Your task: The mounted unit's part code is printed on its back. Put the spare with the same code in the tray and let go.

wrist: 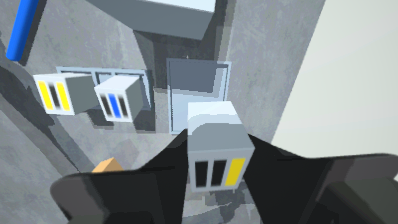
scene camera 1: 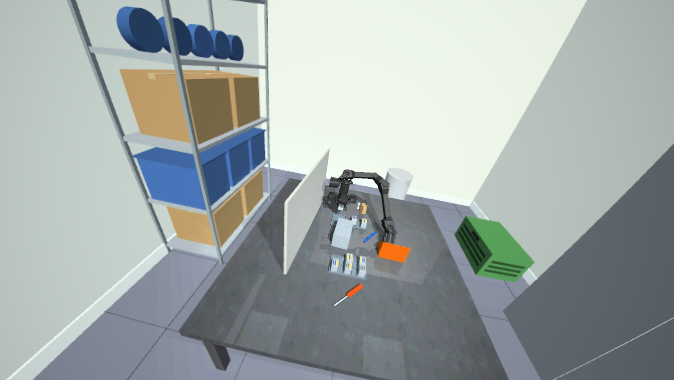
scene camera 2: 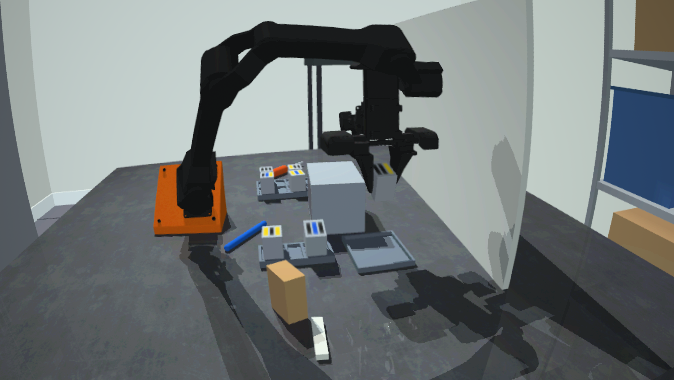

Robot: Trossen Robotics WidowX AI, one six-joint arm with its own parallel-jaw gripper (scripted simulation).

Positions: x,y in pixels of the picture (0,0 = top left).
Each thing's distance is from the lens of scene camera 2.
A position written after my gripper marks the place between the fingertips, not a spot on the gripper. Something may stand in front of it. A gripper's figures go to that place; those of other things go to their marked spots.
my gripper (scene camera 2: 380,191): 0.68 m
grey spare (scene camera 2: 385,178): 0.64 m
tan block (scene camera 2: 287,289): 0.51 m
grey mounted unit (scene camera 2: 336,191): 0.76 m
The marked spots on the grey spare and the tan block are 0.25 m apart.
